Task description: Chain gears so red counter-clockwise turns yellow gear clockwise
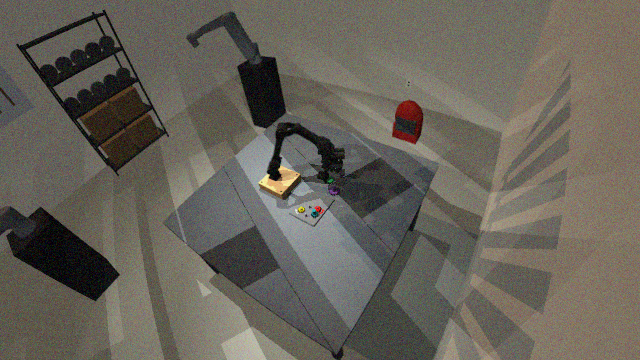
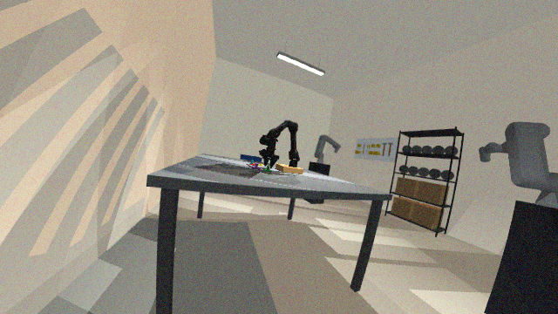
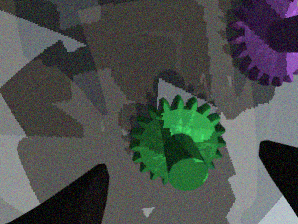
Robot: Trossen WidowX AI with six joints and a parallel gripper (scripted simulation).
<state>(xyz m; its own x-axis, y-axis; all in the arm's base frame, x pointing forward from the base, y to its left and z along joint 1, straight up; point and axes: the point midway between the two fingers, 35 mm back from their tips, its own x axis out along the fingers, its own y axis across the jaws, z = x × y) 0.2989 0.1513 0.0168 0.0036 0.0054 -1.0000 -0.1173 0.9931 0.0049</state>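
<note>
Now: the teal gear 6 cm ahead of my gripper tip, 27 cm to the right of it and 1 cm below it. The rest, counted from my gripper tip: purple gear (7 cm ahead, 6 cm to the right, 1 cm below); green gear (1 cm below); red gear (6 cm ahead, 23 cm to the right, 1 cm below).
</note>
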